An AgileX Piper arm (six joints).
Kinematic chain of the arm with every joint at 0, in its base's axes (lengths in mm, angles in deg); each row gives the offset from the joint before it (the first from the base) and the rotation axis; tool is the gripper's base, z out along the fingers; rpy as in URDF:
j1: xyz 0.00 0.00 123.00 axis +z
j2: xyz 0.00 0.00 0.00 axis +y
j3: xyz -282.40 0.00 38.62 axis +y
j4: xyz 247.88 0.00 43.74 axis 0.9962 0 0.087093
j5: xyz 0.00 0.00 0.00 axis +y
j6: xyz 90.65 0.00 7.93 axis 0.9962 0 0.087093
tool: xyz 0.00 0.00 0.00 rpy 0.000 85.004 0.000
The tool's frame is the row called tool.
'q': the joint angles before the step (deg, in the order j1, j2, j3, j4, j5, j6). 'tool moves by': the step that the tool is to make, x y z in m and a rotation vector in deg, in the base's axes. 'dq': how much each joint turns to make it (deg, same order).
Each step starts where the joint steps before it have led.
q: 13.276 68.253 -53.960 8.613 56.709 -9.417
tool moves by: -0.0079 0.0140 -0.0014 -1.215 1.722 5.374
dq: 4.179 0.004 0.004 -0.417 2.109 -0.903
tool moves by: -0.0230 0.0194 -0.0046 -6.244 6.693 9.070
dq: 8.540 -0.006 0.000 -3.843 8.474 1.040
